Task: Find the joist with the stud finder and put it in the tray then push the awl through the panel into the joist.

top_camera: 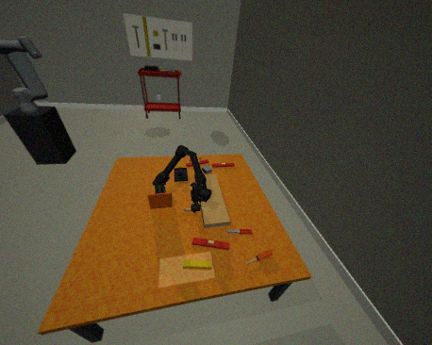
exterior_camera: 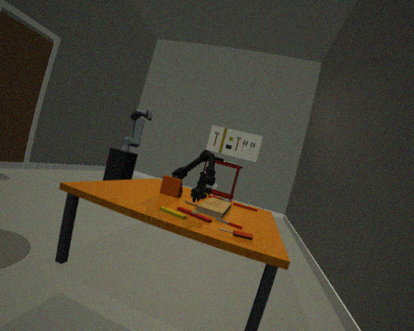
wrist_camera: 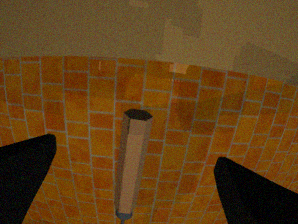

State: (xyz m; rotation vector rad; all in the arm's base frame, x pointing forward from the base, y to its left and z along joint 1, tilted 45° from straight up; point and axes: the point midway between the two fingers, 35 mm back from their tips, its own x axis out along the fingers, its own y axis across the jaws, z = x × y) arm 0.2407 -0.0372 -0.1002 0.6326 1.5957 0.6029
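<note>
Now: gripper tip 6 cm past the awl, 2 cm above it and 1 cm to the right of it. The rest, counted from my gripper tip: small grey block 46 cm to the left, 16 cm ahead, 1 cm below; then yellow bar 39 cm to the right, 2 cm below, 2 cm behind; then stud finder 43 cm to the left, 9 cm behind, 2 cm above.
</note>
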